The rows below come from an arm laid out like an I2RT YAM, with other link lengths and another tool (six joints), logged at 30 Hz.
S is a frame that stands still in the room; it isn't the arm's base.
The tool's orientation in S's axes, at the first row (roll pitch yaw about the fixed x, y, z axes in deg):
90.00 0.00 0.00
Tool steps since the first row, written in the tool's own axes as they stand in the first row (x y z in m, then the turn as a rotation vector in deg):
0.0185 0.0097 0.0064 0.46 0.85 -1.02
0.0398 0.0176 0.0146 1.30 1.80 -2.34
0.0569 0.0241 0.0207 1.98 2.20 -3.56
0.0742 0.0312 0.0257 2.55 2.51 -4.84
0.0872 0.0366 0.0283 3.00 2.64 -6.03
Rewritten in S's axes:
0.0185 -0.0064 0.0097 0.46 1.02 0.85
0.0398 -0.0146 0.0176 1.30 2.34 1.80
0.0569 -0.0207 0.0241 1.98 3.56 2.20
0.0742 -0.0257 0.0312 2.55 4.84 2.51
0.0872 -0.0283 0.0366 3.00 6.03 2.64

